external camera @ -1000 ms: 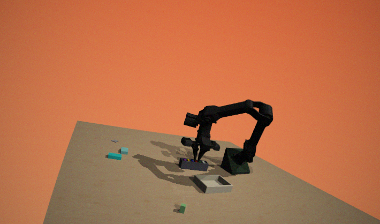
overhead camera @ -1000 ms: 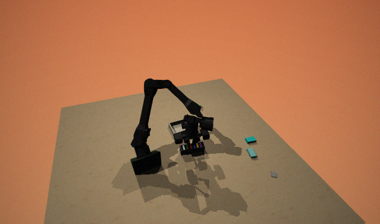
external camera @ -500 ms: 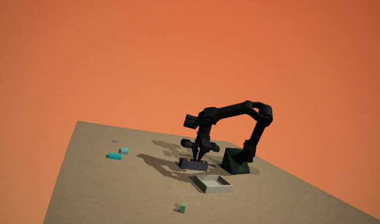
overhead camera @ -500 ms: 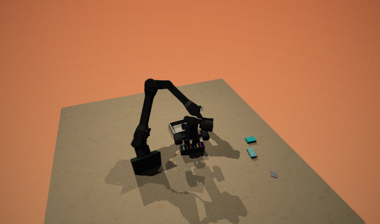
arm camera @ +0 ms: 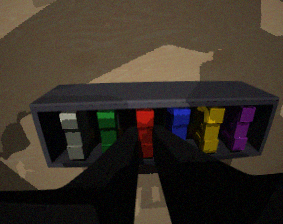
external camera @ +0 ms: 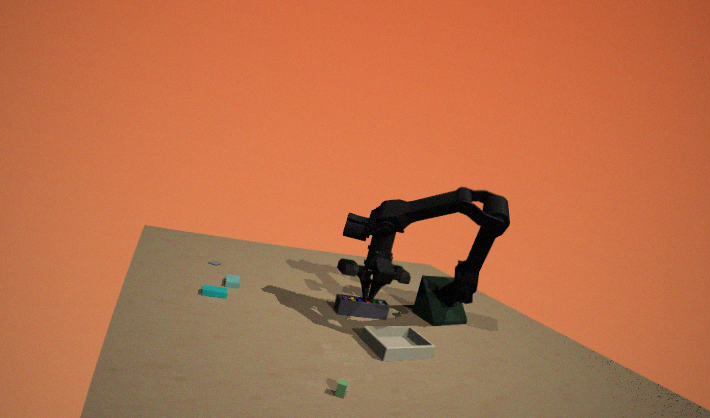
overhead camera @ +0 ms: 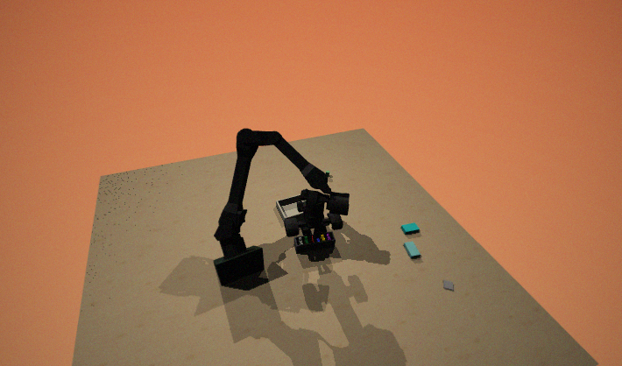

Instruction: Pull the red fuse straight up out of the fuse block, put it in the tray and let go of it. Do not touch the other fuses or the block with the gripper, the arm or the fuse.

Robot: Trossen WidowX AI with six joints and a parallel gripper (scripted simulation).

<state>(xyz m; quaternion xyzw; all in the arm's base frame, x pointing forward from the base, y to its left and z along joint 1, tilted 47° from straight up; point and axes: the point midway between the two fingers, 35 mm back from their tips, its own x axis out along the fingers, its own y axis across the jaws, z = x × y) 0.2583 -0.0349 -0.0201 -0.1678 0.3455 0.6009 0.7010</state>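
Now: the grey tray 18 cm to the left of my gripper tip, 3 cm below it and 3 cm ahead of it. Also, from my gripper tip: red fuse 1 cm below; then small green block 31 cm to the left, 26 cm ahead, 2 cm below; then small grey tile 34 cm to the right, 32 cm ahead, 3 cm below.
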